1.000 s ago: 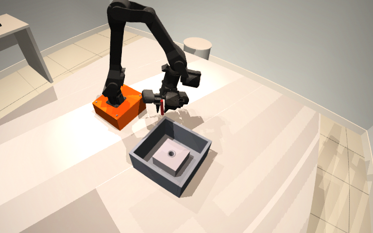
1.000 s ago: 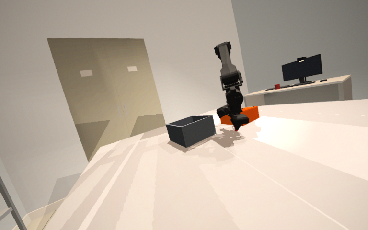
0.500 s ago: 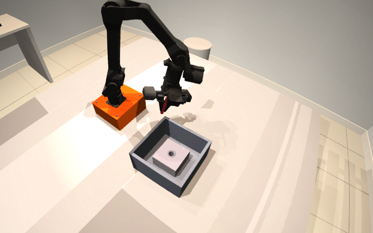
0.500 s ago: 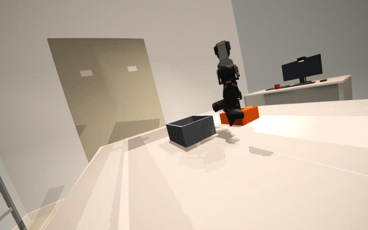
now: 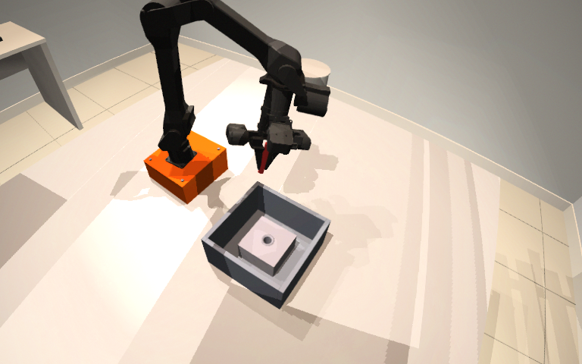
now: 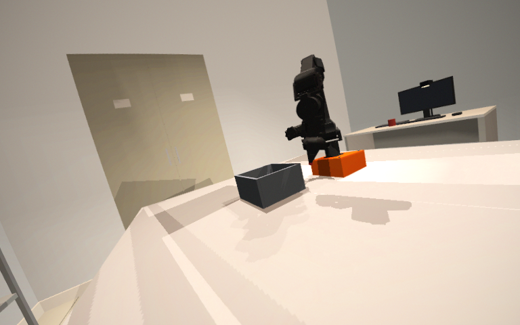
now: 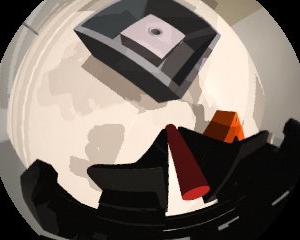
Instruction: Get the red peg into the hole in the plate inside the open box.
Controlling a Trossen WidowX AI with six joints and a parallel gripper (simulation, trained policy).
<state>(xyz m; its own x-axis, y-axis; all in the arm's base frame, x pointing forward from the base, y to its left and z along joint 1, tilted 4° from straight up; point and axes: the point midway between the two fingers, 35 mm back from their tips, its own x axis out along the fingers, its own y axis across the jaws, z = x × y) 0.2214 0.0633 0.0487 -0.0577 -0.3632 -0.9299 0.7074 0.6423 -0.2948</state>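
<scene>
Right now my gripper tip is 14 cm to the left of the pale plate, 10 cm short of it and 5 cm above it. Also, from my gripper tip: red peg (3 cm above, 1 cm to the left); then dark grey box (14 cm to the right, 10 cm ahead, 7 cm below).
</scene>
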